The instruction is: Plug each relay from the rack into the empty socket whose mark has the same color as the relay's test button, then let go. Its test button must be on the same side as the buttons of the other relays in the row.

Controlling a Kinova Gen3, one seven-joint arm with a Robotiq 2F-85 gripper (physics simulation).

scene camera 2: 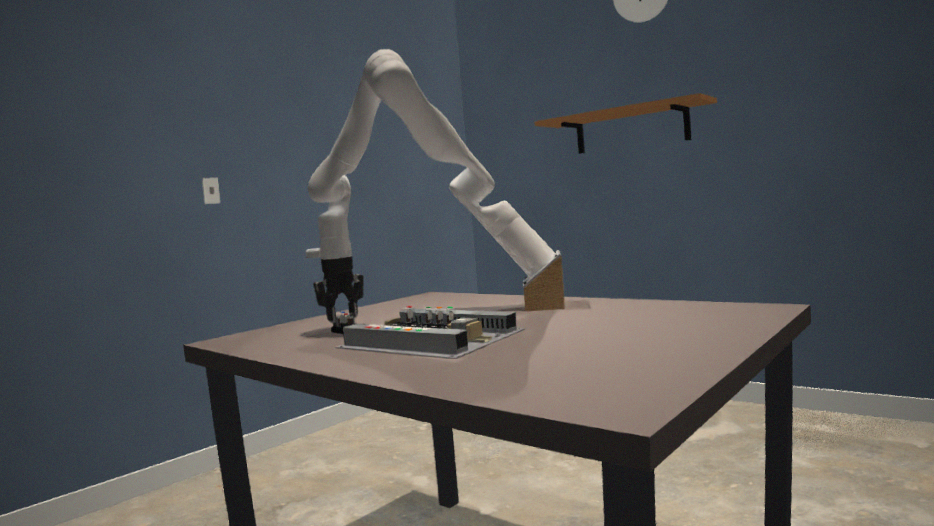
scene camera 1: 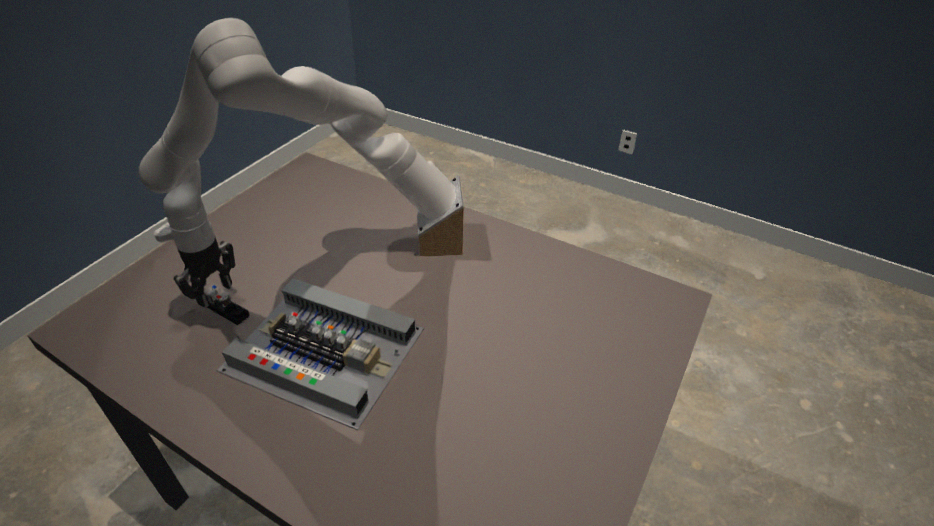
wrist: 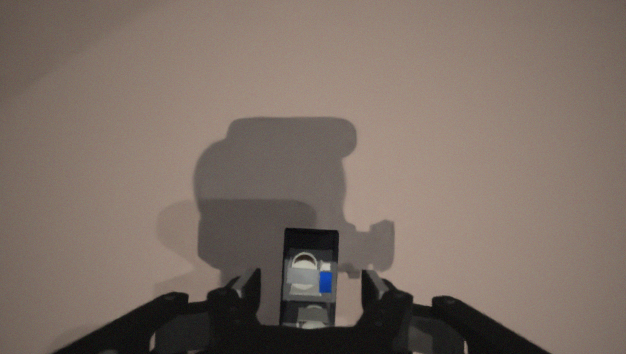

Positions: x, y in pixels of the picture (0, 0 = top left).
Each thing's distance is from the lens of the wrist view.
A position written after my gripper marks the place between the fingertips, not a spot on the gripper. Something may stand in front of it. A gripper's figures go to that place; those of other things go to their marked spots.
my gripper (wrist: 311, 286): 0.17 m
black rack (wrist: 313, 239): 0.17 m
